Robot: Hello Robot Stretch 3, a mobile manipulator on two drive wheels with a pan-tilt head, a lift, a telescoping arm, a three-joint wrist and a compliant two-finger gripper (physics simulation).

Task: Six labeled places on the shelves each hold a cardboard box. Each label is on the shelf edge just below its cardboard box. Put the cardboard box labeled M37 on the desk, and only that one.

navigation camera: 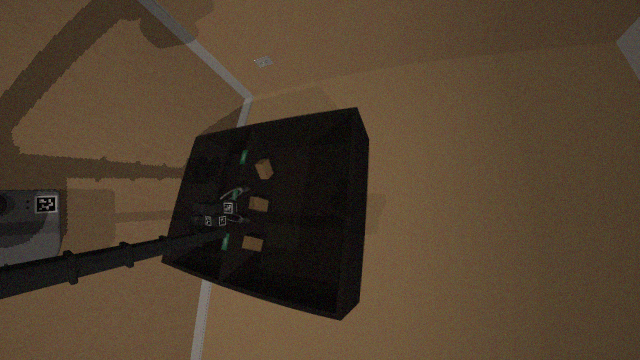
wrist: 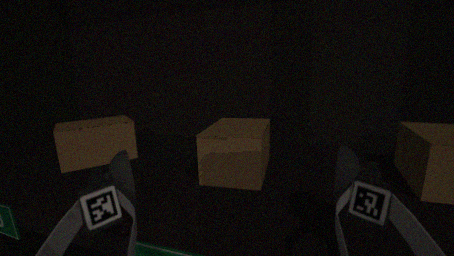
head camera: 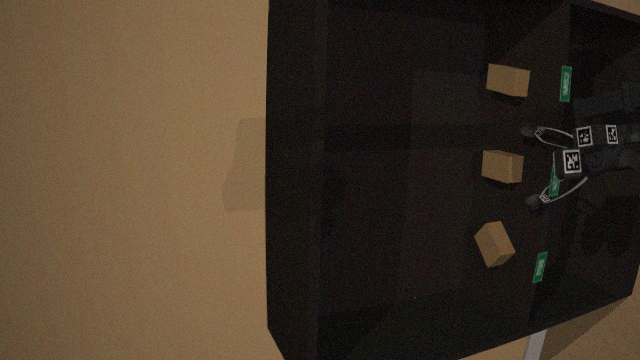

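Note:
The M37 cardboard box (head camera: 500, 166) (navigation camera: 258, 204) (wrist: 232, 160) stands upright on the shelf, the middle one of three. Its green label (head camera: 554, 184) (navigation camera: 235, 194) (wrist: 162, 250) is on the shelf edge, partly hidden by the gripper in the head view and cut off in the wrist view; its lettering is not readable now. My gripper (head camera: 530, 166) (navigation camera: 245, 204) (wrist: 233, 168) is open and empty. Its fingertips are past the shelf edge, in front of the box, one to each side of its line and apart from it. The desk does not show in these views.
A turned box (head camera: 494, 244) (navigation camera: 264, 169) (wrist: 97, 145) stands left of M37 in the wrist view, another box (head camera: 507, 80) (navigation camera: 252, 243) (wrist: 441, 165) right of it. The dark shelf unit (head camera: 295, 150) (navigation camera: 352, 225) has side walls. My arm (navigation camera: 100, 257) reaches toward it.

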